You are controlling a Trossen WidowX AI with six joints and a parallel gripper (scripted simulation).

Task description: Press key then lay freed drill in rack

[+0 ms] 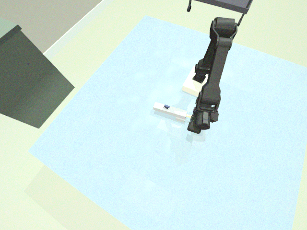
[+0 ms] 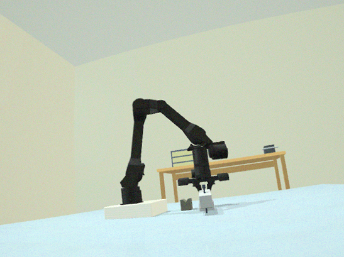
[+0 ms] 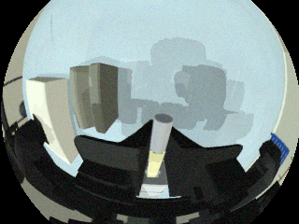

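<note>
The pale drill is 1 cm ahead of my gripper tip, 4 cm to the right of it and 3 cm above it. From my gripper tip the other things lie so: small grey-brown rack: 8 cm behind, 1 cm to the left; then small dark key: 4 cm ahead, 16 cm to the right, 3 cm above.
</note>
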